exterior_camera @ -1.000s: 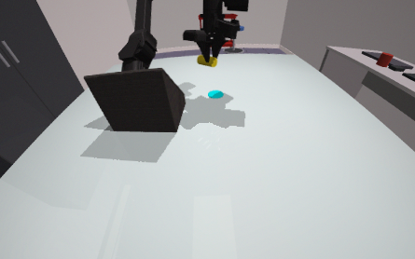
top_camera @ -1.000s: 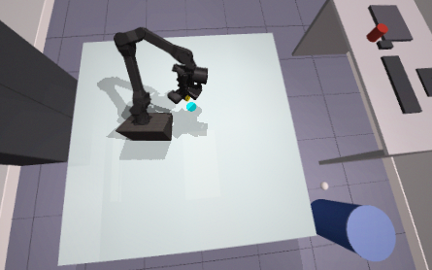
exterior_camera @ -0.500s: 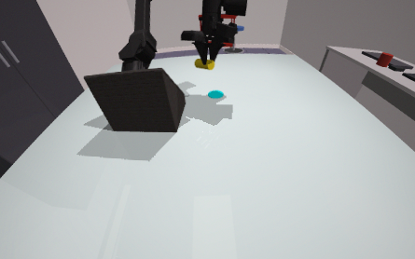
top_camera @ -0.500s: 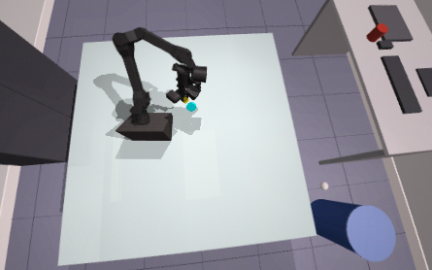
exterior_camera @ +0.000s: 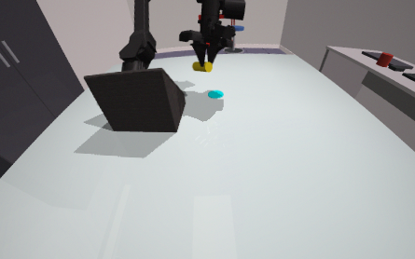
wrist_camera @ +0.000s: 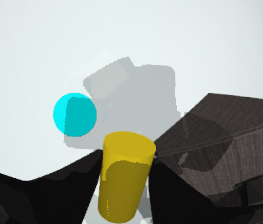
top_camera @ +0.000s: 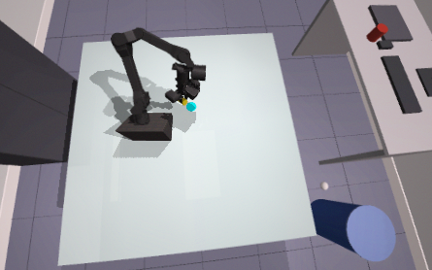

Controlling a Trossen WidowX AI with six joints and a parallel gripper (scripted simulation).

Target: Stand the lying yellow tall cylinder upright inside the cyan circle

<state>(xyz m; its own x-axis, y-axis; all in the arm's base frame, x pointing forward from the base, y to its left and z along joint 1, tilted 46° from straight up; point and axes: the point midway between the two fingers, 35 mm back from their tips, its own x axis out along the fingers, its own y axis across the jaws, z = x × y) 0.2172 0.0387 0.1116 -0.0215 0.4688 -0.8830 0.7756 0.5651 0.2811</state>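
The cyan circle lies 3 cm ahead of my gripper tip, 2 cm to the left of it and 12 cm below it. The rest, counted from my gripper tip: yellow tall cylinder (1 cm behind, 1 cm to the left).
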